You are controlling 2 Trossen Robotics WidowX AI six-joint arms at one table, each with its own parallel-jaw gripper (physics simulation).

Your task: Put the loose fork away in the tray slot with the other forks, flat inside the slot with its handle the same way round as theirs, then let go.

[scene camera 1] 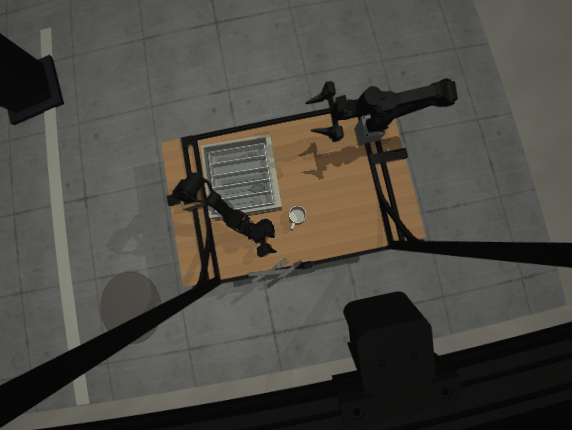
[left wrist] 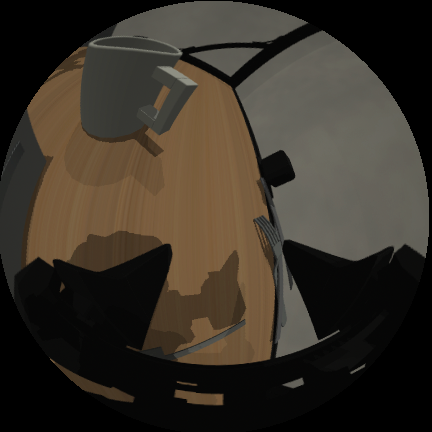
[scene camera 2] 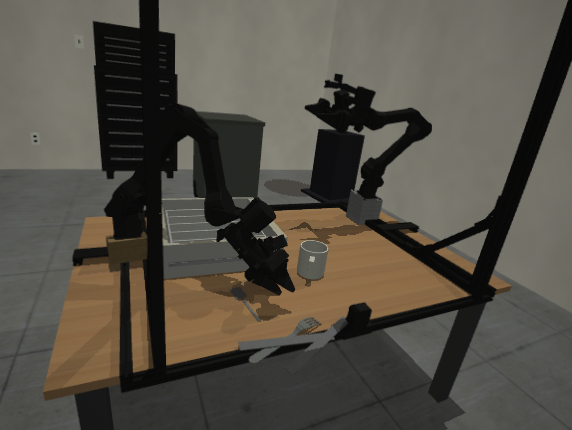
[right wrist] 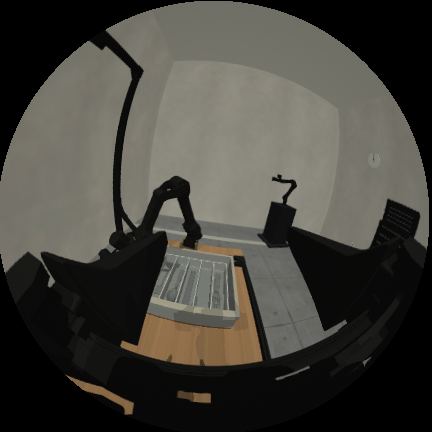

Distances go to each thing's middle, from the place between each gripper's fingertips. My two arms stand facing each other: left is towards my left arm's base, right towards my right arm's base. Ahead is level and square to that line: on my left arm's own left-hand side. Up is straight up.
Right now my right hand is 380 mm above the mug [scene camera 2: 313, 254], 270 mm past it and 140 mm to the right of it. From my right hand the other things lie so: grey cutlery tray [scene camera 1: 220, 171] 400 mm below, 320 mm to the left.
The mug lies 80 mm ahead of my left hand, 140 mm to the right of it and 20 mm above it. The rest, counted from my left hand: grey cutlery tray: 360 mm ahead, 40 mm to the left.
